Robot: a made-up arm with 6 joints.
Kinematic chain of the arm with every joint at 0, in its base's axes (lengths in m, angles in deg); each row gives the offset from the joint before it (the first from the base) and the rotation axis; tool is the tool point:
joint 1: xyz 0 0 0.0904 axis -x
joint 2: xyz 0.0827 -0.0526 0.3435 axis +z
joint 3: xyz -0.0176 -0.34 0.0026 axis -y
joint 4: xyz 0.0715 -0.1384 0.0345 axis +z
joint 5: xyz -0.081 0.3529 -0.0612 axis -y
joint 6: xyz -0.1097 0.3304 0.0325 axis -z
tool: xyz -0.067 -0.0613 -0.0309
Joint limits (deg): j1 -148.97..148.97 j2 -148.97..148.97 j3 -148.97..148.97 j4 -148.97..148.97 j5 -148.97..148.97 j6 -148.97..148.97
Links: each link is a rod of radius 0.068 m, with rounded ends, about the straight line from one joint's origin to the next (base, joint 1, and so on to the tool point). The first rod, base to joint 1, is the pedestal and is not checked.
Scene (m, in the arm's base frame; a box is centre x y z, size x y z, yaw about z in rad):
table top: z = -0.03
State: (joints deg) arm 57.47 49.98 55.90 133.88 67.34 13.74
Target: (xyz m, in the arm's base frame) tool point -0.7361 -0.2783 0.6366
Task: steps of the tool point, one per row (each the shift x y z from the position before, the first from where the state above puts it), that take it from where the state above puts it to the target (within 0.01 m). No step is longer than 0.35 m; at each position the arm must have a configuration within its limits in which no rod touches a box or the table.
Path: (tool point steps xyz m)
1: -0.2393 -0.1118 0.1535
2: -0.2852 -0.0610 0.0952
3: -0.3063 -0.0056 0.0260
4: -0.3000 0.0496 -0.0473
5: -0.2659 0.0995 -0.1168
6: -0.2078 0.1404 -0.1753

